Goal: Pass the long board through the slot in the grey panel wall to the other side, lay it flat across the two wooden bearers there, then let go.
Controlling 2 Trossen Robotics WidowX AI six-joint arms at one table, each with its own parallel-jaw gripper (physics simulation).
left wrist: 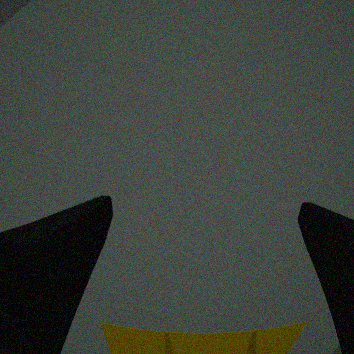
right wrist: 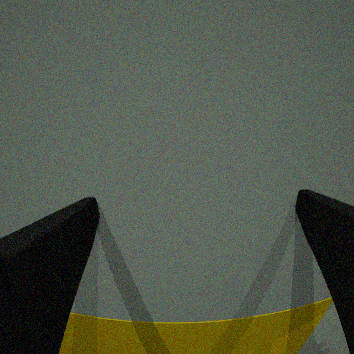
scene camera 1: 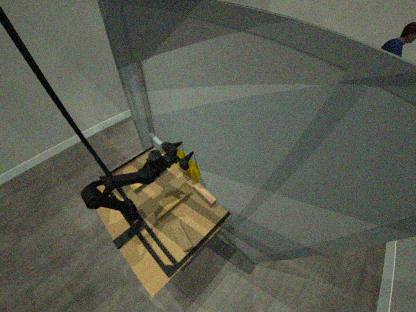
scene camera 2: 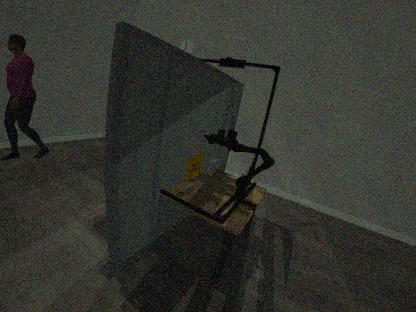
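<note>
My right gripper [scene camera 1: 185,149] [right wrist: 200,204] is open and empty, raised in front of the grey panel wall [scene camera 1: 300,125] [scene camera 2: 135,100] near the yellow plate [scene camera 1: 194,171] [scene camera 2: 194,166] [left wrist: 205,344] [right wrist: 190,336] on it. My left gripper [scene camera 2: 207,138] [left wrist: 209,210] is open and empty, raised above the level of the yellow plate and facing the wall. The slot does not show clearly. In scene camera 1 a pale wooden piece [scene camera 1: 204,194] lies near the wall and another wooden piece [scene camera 1: 174,202] lies on the table; I cannot tell board from bearers.
The wooden table [scene camera 1: 152,284] [scene camera 2: 239,228] has dark rails along its edges. A dark post [scene camera 1: 55,100] [scene camera 2: 269,107] rises beside each arm. A person in blue [scene camera 1: 394,46] and a person in magenta [scene camera 2: 21,75] are in the background. Shadows cross the wall and table.
</note>
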